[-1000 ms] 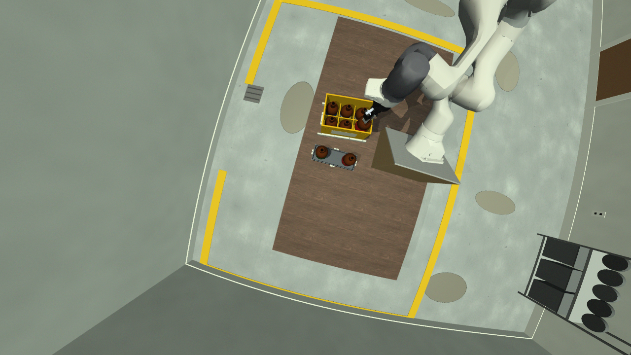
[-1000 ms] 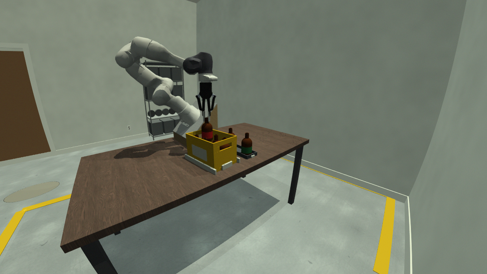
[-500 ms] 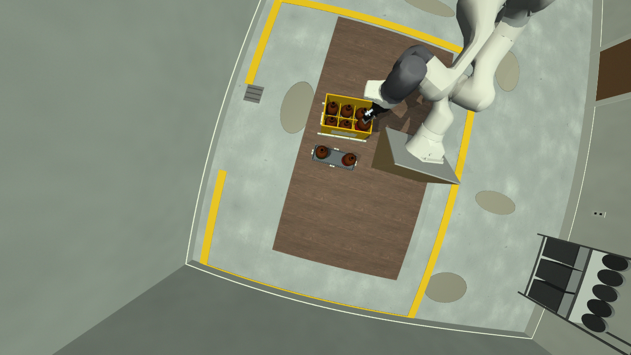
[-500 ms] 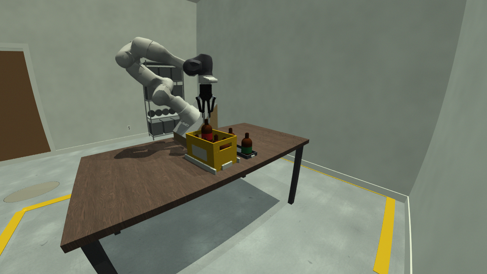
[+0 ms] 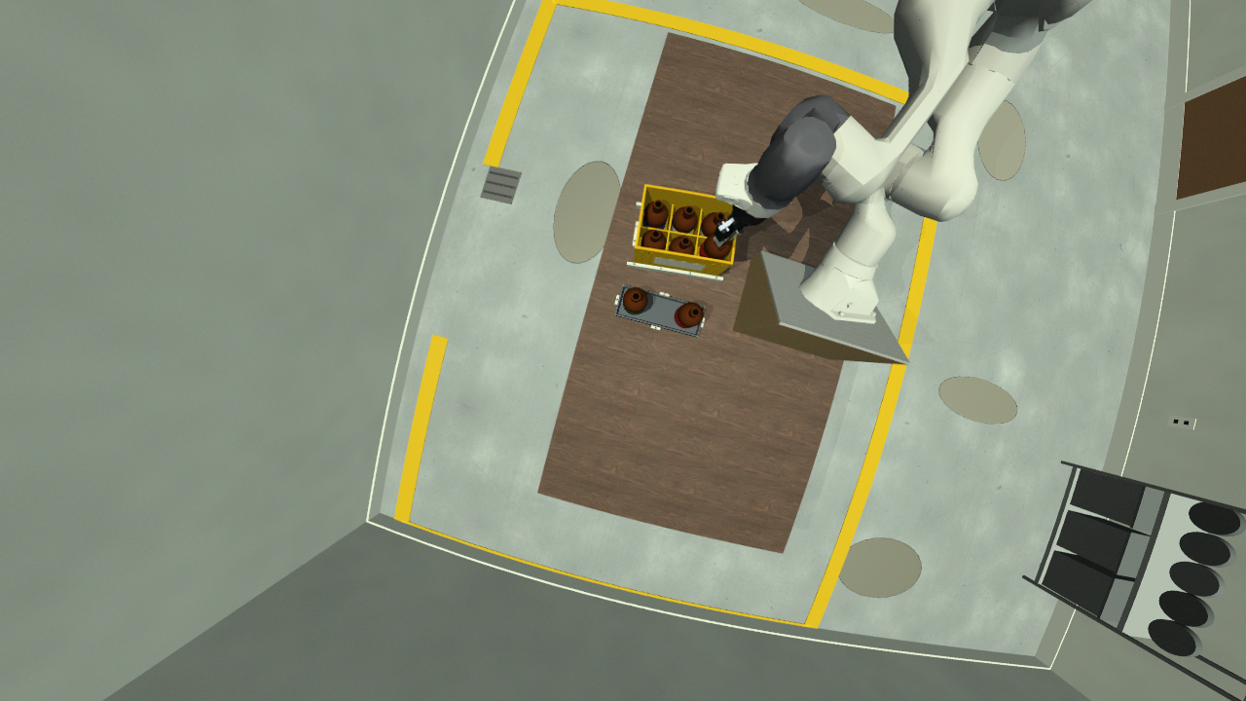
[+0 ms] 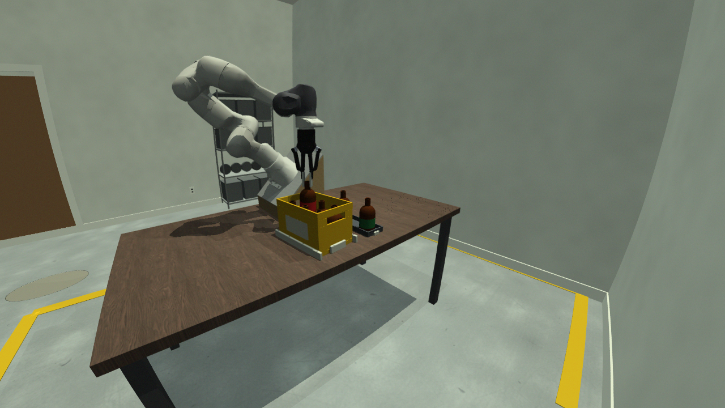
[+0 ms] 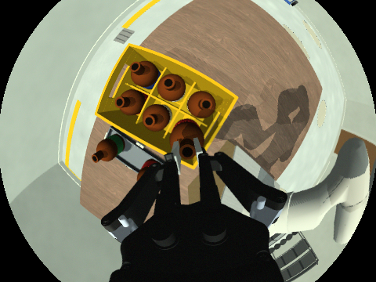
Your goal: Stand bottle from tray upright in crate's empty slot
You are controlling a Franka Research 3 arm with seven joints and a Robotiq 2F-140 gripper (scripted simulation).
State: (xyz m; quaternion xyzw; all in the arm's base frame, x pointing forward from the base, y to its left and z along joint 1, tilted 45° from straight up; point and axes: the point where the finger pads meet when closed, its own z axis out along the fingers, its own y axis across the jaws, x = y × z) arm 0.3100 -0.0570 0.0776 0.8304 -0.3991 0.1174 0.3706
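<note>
Right now my hand is 9 cm short of the yellow crate, 4 cm to the left of it and 16 cm above it. Also, from my hand: grey tray (11 cm ahead, 19 cm to the left, 23 cm below).
</note>
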